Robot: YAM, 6 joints.
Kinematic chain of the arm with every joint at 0, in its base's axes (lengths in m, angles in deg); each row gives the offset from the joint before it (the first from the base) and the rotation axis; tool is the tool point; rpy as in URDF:
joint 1: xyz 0 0 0.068 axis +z
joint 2: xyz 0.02 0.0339 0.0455 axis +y
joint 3: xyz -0.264 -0.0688 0 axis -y
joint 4: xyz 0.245 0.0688 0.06 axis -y
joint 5: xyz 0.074 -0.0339 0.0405 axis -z
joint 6: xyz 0.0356 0 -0.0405 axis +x
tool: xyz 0 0 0 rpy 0 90 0
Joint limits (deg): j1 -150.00..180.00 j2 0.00..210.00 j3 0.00..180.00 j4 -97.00..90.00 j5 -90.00..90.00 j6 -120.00..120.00
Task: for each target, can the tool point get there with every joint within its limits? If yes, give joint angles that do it. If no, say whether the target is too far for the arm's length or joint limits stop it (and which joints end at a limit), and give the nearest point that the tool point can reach.
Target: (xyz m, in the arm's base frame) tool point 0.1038 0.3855 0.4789
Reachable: yes | joints -106.03 17.83 139.71 -38.47 10.75 85.21
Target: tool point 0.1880 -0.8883 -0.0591
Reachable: no: too far | nearest point 0.1313 -0.6206 -0.0059 | short by 0.279 m
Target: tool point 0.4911 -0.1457 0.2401
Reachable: yes | joints -13.99 127.68 90.14 48.56 39.61 -34.75
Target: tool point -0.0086 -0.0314 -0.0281
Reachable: yes | joints 93.43 189.07 28.68 -40.64 -17.09 -84.81
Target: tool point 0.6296 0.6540 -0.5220
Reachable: no: too far | nearest point 0.3719 0.3863 -0.2381 | short by 0.468 m
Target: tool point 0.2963 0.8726 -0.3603
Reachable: no: too far | nearest point 0.1846 0.5435 -0.1776 | short by 0.393 m
